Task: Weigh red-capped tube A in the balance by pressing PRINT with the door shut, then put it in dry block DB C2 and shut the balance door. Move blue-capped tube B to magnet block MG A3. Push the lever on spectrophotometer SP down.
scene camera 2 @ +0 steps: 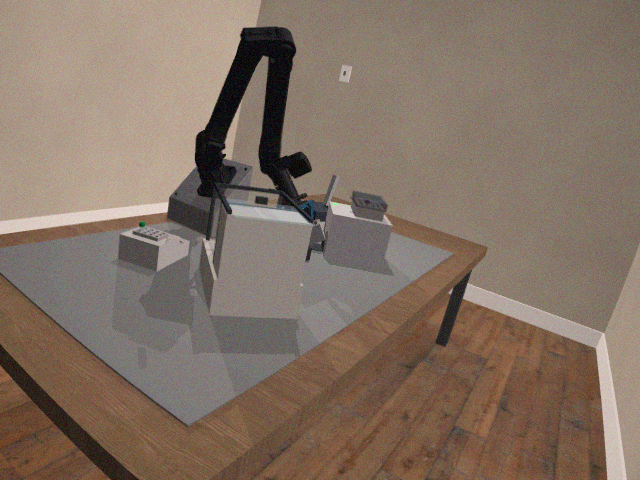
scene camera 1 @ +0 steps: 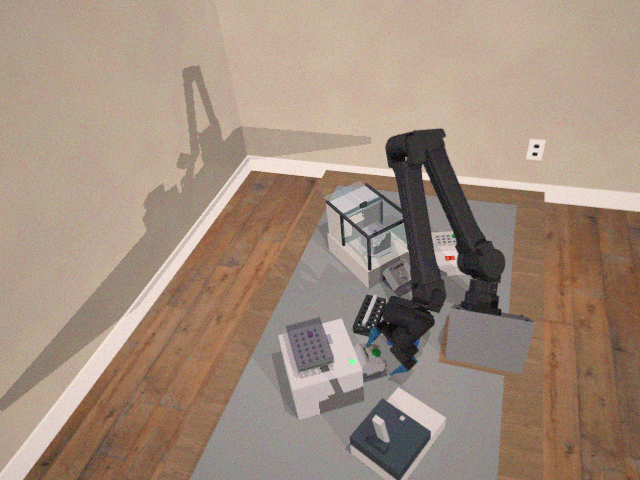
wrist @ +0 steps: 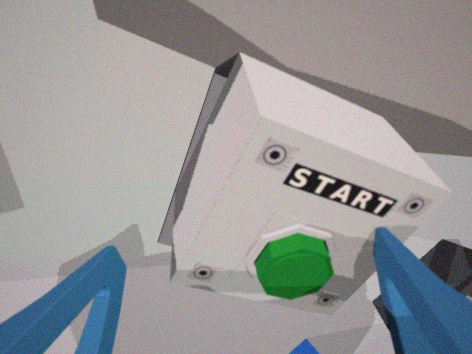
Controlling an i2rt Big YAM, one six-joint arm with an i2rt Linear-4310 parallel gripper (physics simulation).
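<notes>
My gripper (scene camera 1: 385, 353) (wrist: 240, 248) is open and empty, its blue fingertips on either side of the green button (scene camera 1: 375, 352) (wrist: 294, 266) of the START box (wrist: 320, 150). The glass-walled balance (scene camera 1: 348, 253) (scene camera 2: 258, 268) stands at the back; its door state is unclear. A black block with a white bar (scene camera 1: 369, 311), apparently the magnet block, lies behind the gripper. A blue rack (scene camera 1: 391, 342) (wrist: 305, 347) is mostly hidden by my arm. A dark-topped white instrument (scene camera 1: 395, 439) has an upright white lever (scene camera 1: 380, 428). I cannot make out a red-capped or blue-capped tube.
A white box (scene camera 1: 333, 387) (scene camera 2: 356, 245) carries a grey-purple well block (scene camera 1: 311, 345) (scene camera 2: 369, 206) beside the START box. A small white box (scene camera 1: 445, 255) (scene camera 2: 139, 250) with a green-capped item stands behind my arm. The grey arm base (scene camera 1: 488, 341) stands at the right.
</notes>
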